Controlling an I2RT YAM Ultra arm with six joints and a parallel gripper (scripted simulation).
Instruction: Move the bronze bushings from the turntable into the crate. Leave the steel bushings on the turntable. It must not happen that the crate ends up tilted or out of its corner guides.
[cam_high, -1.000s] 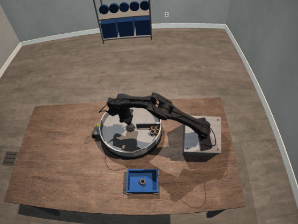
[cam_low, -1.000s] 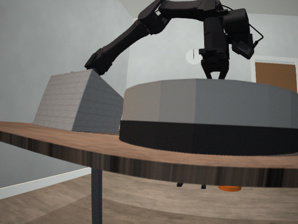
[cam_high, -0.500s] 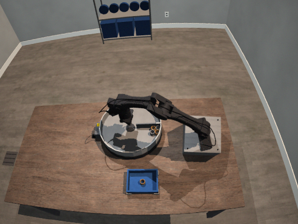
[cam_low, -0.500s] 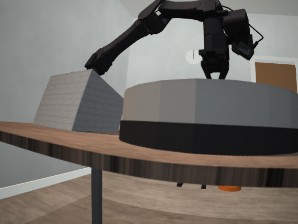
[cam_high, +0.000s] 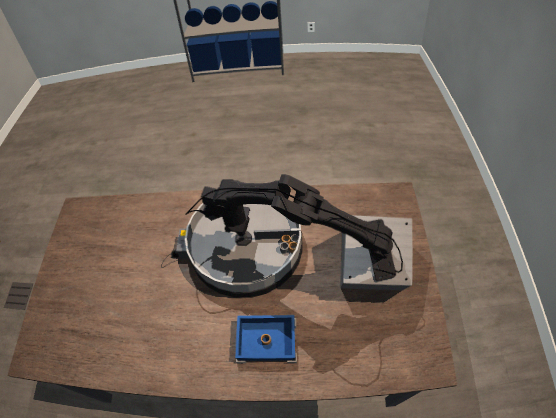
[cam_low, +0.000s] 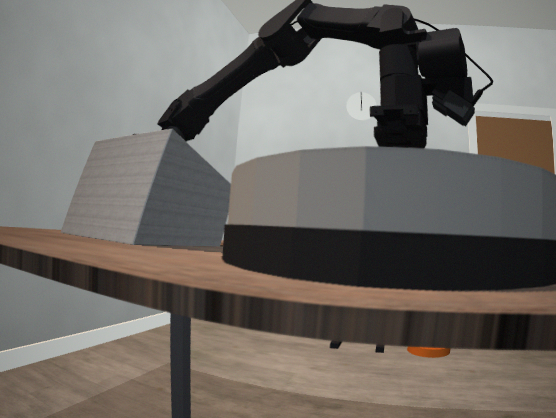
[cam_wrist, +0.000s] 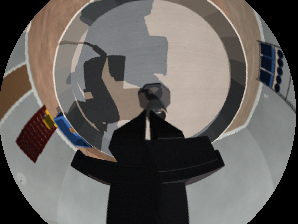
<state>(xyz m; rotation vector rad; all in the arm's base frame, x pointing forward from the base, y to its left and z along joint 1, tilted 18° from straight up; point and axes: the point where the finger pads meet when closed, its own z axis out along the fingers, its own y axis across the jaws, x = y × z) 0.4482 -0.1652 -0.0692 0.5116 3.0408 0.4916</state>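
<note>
My gripper is now 10 mm to the left of the grey turntable and 60 mm above it. Also, from my hand: blue crate 40 mm behind, 370 mm to the left, 80 mm below.
</note>
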